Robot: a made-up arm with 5 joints. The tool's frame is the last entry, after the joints. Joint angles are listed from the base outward. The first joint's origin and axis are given. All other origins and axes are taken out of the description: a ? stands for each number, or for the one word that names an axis. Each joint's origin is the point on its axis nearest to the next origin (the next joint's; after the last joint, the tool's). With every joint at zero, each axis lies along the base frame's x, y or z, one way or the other. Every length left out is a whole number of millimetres.
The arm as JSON. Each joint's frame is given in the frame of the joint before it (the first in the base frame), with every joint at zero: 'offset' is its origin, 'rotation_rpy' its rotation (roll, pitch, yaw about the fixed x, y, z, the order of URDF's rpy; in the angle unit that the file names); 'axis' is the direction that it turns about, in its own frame. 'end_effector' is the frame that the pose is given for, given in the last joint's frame.
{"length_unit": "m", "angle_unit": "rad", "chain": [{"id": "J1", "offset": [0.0, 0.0, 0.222], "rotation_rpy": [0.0, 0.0, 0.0], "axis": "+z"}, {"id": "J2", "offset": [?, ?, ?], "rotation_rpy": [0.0, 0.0, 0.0], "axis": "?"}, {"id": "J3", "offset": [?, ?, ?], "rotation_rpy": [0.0, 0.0, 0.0], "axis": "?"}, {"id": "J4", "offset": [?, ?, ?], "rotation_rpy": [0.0, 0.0, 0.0], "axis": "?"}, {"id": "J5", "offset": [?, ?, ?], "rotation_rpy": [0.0, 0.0, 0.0], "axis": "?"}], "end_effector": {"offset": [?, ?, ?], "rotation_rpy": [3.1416, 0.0, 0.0]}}
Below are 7 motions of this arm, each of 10 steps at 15 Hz.
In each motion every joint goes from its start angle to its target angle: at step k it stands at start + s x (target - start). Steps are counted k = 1, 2, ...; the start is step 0. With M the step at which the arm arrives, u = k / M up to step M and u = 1 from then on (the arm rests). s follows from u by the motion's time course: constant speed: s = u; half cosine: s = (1 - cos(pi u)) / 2; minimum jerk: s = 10 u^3 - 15 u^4 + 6 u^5.
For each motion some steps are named. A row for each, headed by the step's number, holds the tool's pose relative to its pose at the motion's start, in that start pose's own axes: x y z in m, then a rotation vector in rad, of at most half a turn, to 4 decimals.
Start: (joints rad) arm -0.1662 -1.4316 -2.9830 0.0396 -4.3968
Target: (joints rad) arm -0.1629 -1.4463 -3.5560 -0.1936 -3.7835
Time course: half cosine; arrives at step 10
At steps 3, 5, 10:
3: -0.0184 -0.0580 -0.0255 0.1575 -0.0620 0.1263
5: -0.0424 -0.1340 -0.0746 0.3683 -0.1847 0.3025
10: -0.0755 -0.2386 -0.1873 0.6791 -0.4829 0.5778

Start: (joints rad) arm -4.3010 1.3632 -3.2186 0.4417 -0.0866
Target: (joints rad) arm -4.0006 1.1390 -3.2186 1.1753 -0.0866
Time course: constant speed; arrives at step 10
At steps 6, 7, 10:
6: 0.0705 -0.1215 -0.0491 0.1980 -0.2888 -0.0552
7: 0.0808 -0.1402 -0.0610 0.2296 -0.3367 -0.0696
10: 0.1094 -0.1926 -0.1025 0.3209 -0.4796 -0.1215

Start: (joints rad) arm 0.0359 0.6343 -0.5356 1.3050 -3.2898
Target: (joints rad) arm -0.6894 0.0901 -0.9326 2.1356 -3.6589
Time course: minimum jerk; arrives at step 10
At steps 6, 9, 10:
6: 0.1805 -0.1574 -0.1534 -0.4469 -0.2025 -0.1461
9: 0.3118 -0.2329 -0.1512 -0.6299 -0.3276 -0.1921
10: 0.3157 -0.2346 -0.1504 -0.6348 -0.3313 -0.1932

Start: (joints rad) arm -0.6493 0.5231 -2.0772 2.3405 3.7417
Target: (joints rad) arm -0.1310 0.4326 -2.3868 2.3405 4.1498
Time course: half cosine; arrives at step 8
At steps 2, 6, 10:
2: 0.0454 0.0245 -0.0148 0.0076 -0.0780 0.0046
6: 0.2851 0.0966 -0.0377 -0.0510 -0.4173 -0.0197
10: 0.3355 0.1002 -0.0335 -0.0807 -0.4754 -0.0345

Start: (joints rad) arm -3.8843 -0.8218 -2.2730 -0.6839 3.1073
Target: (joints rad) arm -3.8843 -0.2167 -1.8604 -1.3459 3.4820
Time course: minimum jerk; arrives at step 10
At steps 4, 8, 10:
4: 0.1765 0.0061 -0.0836 0.0028 0.1129 0.1188
8: 0.4151 0.0142 -0.3631 0.0477 0.3334 0.3497
10: 0.4280 0.0147 -0.3941 0.0545 0.3536 0.3707

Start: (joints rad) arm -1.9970 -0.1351 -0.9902 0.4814 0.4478
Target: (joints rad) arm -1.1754 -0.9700 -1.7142 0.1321 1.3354
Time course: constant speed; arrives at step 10
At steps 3, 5, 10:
3: 0.0210 -0.1302 -0.2458 0.4798 0.3660 0.1088
5: -0.0060 -0.1439 -0.4323 0.8854 0.4990 0.2195
10: -0.0993 0.1315 -0.7843 2.0368 0.3894 0.5809

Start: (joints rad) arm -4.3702 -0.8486 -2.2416 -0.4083 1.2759
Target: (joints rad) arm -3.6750 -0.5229 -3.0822 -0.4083 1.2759
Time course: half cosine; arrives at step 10
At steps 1, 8, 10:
1: 0.0063 -0.0023 0.0011 0.0103 0.0094 0.0159
8: 0.2657 0.0139 -0.0525 0.3282 0.4684 0.5272
10: 0.2917 0.0274 -0.0694 0.3548 0.5311 0.5742

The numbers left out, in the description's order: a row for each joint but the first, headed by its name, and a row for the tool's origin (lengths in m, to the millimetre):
J2: xyz 0.0 0.0 0.0, axis +y
J3: xyz 0.053 0.0 0.28, axis +y
J4: xyz 0.097 0.0 -0.431, axis +y
J5: xyz 0.046 0.0 -0.059, axis -z
tool: xyz 0.0 0.0 0.0

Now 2 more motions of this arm.
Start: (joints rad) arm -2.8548 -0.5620 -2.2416 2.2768 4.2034
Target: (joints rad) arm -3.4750 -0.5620 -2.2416 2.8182 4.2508
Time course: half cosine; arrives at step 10
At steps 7, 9, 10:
7: 0.0145 -0.0247 0.0139 0.4438 0.0640 0.5092
9: 0.0205 -0.0285 0.0158 0.5280 0.0987 0.6361
10: 0.0214 -0.0290 0.0160 0.5388 0.1040 0.6534

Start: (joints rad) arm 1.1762 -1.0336 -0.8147 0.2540 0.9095
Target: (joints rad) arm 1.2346 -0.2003 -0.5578 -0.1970 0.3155
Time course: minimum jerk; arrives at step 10
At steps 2, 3, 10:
2: -0.0115 0.0133 0.0232 -0.0267 -0.0259 -0.0344
3: -0.0345 0.0397 0.0622 -0.0729 -0.0752 -0.0971
10: -0.2720 0.3080 0.1950 -0.3258 -0.5640 -0.5906

